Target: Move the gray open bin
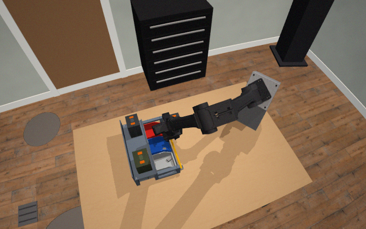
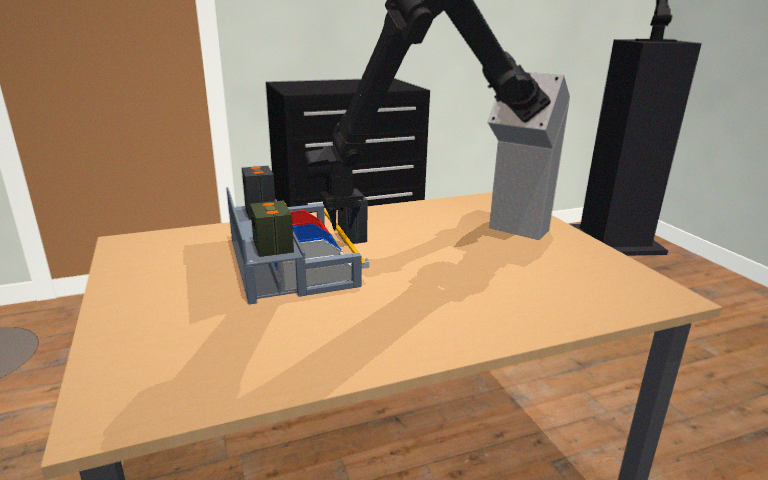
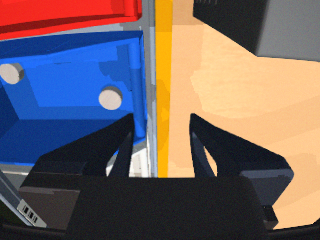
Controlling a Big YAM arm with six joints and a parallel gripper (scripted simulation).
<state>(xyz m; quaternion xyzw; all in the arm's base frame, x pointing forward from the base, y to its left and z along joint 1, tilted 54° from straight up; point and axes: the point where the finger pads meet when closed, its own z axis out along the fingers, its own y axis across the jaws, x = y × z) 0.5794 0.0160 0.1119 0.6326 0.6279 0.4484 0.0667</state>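
The yellow bar lies 3 cm below my hand. Round my hand: blue bin: 10 cm ahead, 4 cm below, 3 cm to the left; gray open bin: 13 cm to the left, 7 cm ahead, 4 cm below; red bin: 13 cm ahead, 8 cm to the right, 4 cm below.
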